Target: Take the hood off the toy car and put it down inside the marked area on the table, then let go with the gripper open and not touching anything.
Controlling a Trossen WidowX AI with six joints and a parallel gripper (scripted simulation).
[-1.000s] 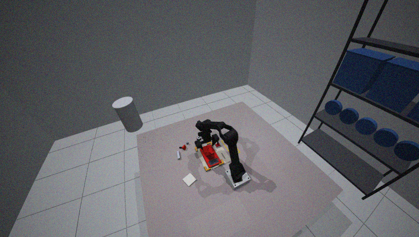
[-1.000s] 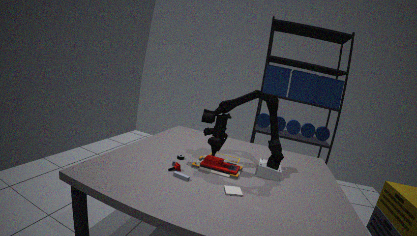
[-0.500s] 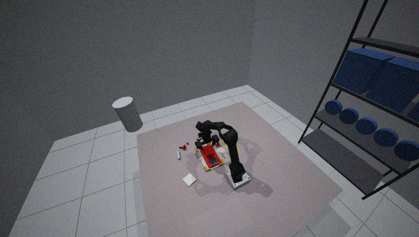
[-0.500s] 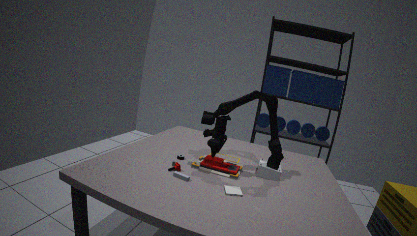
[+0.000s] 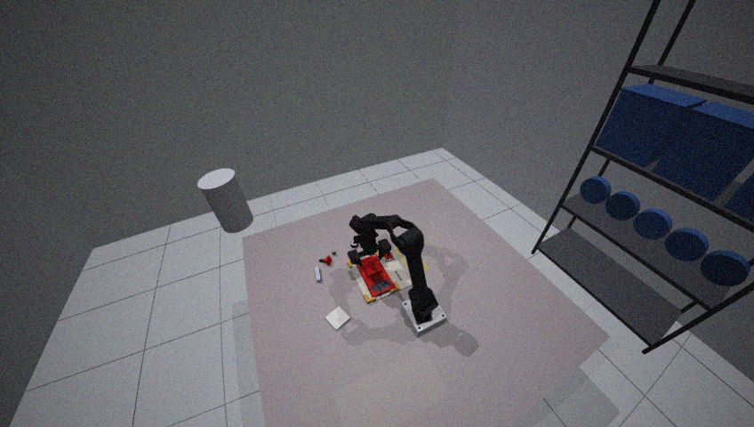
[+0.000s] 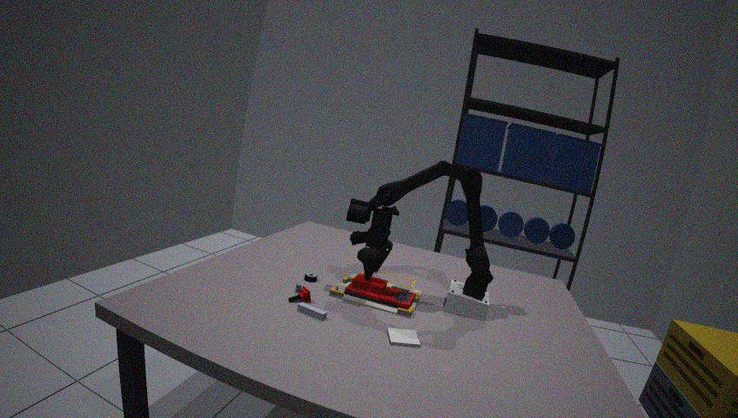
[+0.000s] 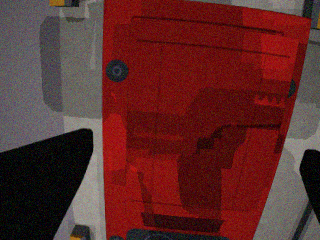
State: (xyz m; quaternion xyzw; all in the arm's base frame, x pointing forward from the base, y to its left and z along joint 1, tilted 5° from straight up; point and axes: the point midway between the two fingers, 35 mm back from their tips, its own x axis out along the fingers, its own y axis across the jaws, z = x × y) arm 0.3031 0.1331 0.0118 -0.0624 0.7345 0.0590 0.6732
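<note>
The grey engine block is 4 cm below my gripper tip. From my gripper tip the other things lie so: white square tile (20 cm behind, 19 cm to the left, 6 cm below); grey bar (25 cm to the left, 5 cm below, 4 cm ahead); black wheel (19 cm ahead, 5 cm below, 4 cm to the left).
</note>
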